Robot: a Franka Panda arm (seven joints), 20 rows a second.
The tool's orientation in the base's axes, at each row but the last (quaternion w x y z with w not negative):
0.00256, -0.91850, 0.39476, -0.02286
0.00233, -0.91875, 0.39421, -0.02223
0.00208, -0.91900, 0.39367, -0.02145
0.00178, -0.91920, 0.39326, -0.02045
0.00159, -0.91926, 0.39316, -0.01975
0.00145, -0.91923, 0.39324, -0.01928
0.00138, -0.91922, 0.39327, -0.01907
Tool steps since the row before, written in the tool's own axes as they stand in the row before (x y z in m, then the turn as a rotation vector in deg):
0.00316, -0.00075, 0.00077, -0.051, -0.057, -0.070
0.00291, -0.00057, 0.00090, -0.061, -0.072, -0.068
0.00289, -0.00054, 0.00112, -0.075, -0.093, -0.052
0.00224, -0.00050, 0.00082, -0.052, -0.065, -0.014
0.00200, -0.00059, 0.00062, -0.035, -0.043, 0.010
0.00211, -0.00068, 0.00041, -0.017, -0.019, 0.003
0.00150, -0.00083, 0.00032, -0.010, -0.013, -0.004
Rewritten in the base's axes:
0.00275, -0.00179, -0.00063, 0.003, 0.077, 0.069
0.00245, -0.00173, -0.00077, 0.007, 0.095, 0.067
0.00243, -0.00173, -0.00100, 0.013, 0.119, 0.051
0.00194, -0.00128, -0.00073, 0.011, 0.083, 0.013
0.00183, -0.00105, -0.00054, 0.007, 0.055, -0.010
0.00196, -0.00106, -0.00033, 0.002, 0.025, -0.003
0.00165, -0.00052, -0.00025, 0.002, 0.016, 0.004

